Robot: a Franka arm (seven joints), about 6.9 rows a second.
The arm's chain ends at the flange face. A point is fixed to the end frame.
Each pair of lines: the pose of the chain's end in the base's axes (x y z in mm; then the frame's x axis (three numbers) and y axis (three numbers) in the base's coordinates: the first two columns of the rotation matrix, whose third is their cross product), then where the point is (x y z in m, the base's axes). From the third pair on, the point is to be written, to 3 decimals.
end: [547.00 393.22 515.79 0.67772 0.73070 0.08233 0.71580 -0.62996 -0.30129]
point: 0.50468 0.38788 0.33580
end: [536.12 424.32 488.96 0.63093 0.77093 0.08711 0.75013 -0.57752 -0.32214]
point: 0.49170 0.41947 0.30947
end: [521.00 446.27 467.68 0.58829 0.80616 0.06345 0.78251 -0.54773 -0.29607]
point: 0.478 0.433 0.288
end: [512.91 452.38 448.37 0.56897 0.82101 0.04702 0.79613 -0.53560 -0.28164]
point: 0.471 0.434 0.269
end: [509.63 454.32 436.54 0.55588 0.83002 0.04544 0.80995 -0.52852 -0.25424]
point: 0.472 0.432 0.257
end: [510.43 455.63 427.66 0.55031 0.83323 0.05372 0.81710 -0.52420 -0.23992]
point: 0.476 0.433 0.247
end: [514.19 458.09 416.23 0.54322 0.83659 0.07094 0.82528 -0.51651 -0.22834]
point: 0.484 0.437 0.235
